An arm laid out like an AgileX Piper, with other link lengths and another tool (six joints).
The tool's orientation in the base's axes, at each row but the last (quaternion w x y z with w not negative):
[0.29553 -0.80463 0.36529 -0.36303]
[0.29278 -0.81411 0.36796 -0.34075]
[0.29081 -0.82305 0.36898 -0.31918]
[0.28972 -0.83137 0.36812 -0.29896]
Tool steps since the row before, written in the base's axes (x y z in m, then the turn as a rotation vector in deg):
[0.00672 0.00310 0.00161 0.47 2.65 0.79]
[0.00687 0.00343 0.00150 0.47 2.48 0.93]
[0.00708 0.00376 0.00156 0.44 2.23 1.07]
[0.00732 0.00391 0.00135 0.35 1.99 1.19]
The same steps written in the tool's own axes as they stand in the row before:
[0.00126 -0.00543 0.00512 -1.61 -2.24 0.49]
[0.00118 -0.00575 0.00517 -1.43 -2.25 0.37]
[0.00121 -0.00620 0.00518 -1.21 -2.20 0.20]
[0.00134 -0.00635 0.00534 -1.03 -2.11 -0.01]

